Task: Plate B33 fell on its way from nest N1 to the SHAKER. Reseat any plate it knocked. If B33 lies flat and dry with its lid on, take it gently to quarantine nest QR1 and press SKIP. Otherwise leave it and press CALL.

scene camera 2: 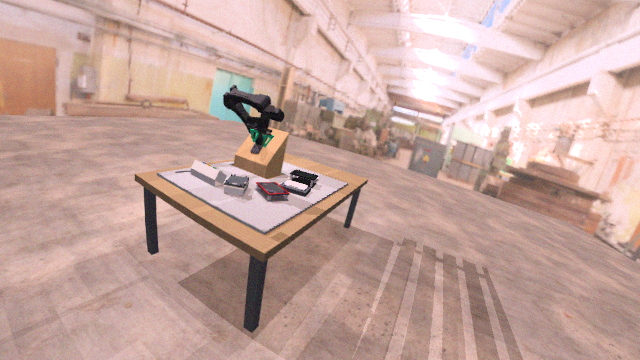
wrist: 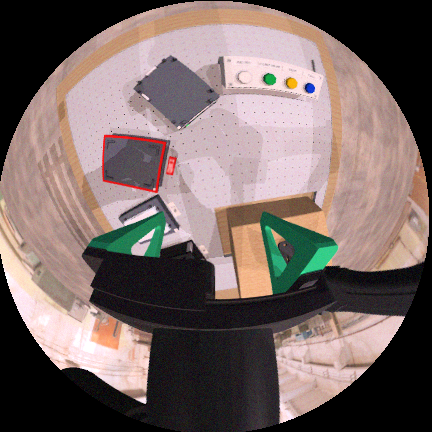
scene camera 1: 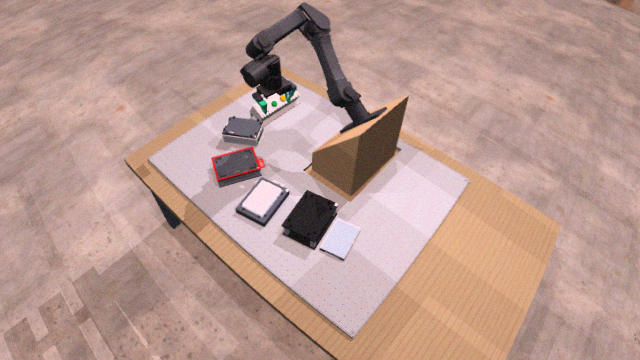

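Seen in the pictures: gripper, fingertip midpoint: (scene camera 2: pixel 259 144) (wrist: pixel 212 216) (scene camera 1: pixel 276 107); arm's base, link origin: (scene camera 2: pixel 261 142) (scene camera 1: pixel 363 121).
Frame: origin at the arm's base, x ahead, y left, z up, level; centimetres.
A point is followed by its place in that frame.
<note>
My gripper (scene camera 1: pixel 276 100) @(x 16.2, y -26.0, z 3.3 cm) (scene camera 2: pixel 261 140) @(x 16.2, y -26.0, z 3.3 cm) (wrist: pixel 212 216) @(x 16.2, y -26.0, z 3.3 cm) is open and empty, high over the mat. The button panel (scene camera 2: pixel 206 173) @(x 0.4, y -48.8, z -14.5 cm) (wrist: pixel 272 92) @(x -2.9, y -40.8, z -18.9 cm) has white, green, yellow (wrist: pixel 291 83) @(x -4.4, y -41.8, z -12.4 cm) and blue (wrist: pixel 310 88) @(x -9.5, y -41.4, z -12.3 cm) buttons. A red-rimmed nest (scene camera 1: pixel 236 165) @(x 33.9, y -31.7, z -15.3 cm) (scene camera 2: pixel 272 189) @(x 34.7, y -35.0, z -15.2 cm) (wrist: pixel 132 162) @(x 32.3, y -32.3, z -15.2 cm) with a red tag (wrist: pixel 171 165) @(x 24.8, y -27.7, z -19.0 cm) holds no visible plate. A white plate (scene camera 1: pixel 262 198) @(x 38.9, y -13.8, z -15.4 cm) (scene camera 2: pixel 296 185) @(x 39.6, y -16.4, z -15.5 cm) sits in a dark nest, partly behind a finger in the wrist view. A pale blue flat piece (scene camera 1: pixel 340 239) @(x 34.3, y 15.6, z -18.1 cm) lies beside a tall black unit (scene camera 1: pixel 310 217) @(x 35.9, y 4.6, z -13.4 cm) (scene camera 2: pixel 303 177) @(x 37.0, y -1.9, z -14.0 cm). Its lettering and any wetness cannot be made out.
A dark-topped grey box (scene camera 1: pixel 243 129) @(x 19.4, y -42.2, z -13.7 cm) (scene camera 2: pixel 236 184) @(x 22.3, y -49.4, z -13.5 cm) (wrist: pixel 176 92) @(x 18.0, y -42.7, z -13.7 cm) stands between the panel and the red-rimmed nest. A tall wooden wedge (scene camera 1: pixel 356 155) @(x 16.0, y 7.4, z 0.8 cm) (scene camera 2: pixel 260 162) @(x 9.0, y -10.4, z -10.9 cm) (wrist: pixel 250 240) @(x 10.5, y -8.5, z -8.5 cm) stands near the arm's base. The perforated mat (scene camera 1: pixel 370 280) @(x 40.1, y 31.2, z -19.2 cm) lies on the wooden table (scene camera 1: pixel 480 280) @(x 18.5, y 61.5, z -20.5 cm).
</note>
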